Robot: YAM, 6 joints.
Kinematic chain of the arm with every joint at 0, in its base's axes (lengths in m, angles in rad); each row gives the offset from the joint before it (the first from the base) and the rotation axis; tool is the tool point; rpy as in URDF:
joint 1: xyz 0 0 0.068 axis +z
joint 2: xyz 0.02 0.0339 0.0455 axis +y
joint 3: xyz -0.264 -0.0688 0 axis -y
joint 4: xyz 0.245 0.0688 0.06 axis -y
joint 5: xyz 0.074 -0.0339 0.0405 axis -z
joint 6: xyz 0.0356 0 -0.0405 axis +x
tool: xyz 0 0 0 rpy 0 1.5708 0
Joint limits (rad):
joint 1: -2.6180..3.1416
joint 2: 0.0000..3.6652
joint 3: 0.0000..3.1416
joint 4: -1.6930..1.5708
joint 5: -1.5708..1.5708
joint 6: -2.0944..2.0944
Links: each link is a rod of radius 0.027 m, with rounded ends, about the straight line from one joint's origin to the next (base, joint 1, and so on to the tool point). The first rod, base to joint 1, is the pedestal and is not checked.
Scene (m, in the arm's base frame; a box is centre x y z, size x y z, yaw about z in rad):
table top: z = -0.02
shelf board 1: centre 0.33 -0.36 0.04 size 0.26 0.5 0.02 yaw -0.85
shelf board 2: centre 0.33 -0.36 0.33 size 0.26 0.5 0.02 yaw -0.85
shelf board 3: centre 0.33 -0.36 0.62 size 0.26 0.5 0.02 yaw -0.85
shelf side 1: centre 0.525 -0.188 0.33 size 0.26 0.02 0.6 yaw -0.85
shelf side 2: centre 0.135 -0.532 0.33 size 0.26 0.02 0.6 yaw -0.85
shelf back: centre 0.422 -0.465 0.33 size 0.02 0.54 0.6 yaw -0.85
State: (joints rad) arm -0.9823 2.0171 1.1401 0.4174 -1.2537 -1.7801
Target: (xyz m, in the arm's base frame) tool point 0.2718 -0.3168 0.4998
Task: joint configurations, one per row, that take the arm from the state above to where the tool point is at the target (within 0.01 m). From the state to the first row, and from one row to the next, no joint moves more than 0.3 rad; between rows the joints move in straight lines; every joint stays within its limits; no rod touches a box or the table.
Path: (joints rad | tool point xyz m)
1: -1.0145 1.8271 0.9291 0.3701 -1.3064 -1.7801 | 0.2185 -0.2863 0.1727
2: -1.0468 1.6371 0.7181 0.3227 -1.3590 -1.7801 | 0.1809 -0.2434 0.1728
3: -1.0790 1.4471 0.5070 0.2754 -1.4117 -1.7801 | 0.1458 -0.1976 0.1639
4: -1.0524 1.3933 0.8049 0.3297 -1.3485 -1.7801 | 0.1737 -0.2344 0.2663
5: -1.0257 1.3395 1.1027 0.3840 -1.2853 -1.7801 | 0.1821 -0.2344 0.3836
6: -0.9991 1.2858 1.4006 0.4384 -1.2221 -1.7801 | 0.1664 -0.1969 0.4998
7: -0.9782 1.4884 1.5965 0.4677 -1.1695 -1.7801 | 0.1998 -0.2381 0.5106
8: -0.9573 1.6911 1.7923 0.4970 -1.1170 -1.7801 | 0.2354 -0.2787 0.5105
9: -0.9364 1.8937 1.9882 0.5263 -1.0644 -1.7801 | 0.2718 -0.3168 0.4998

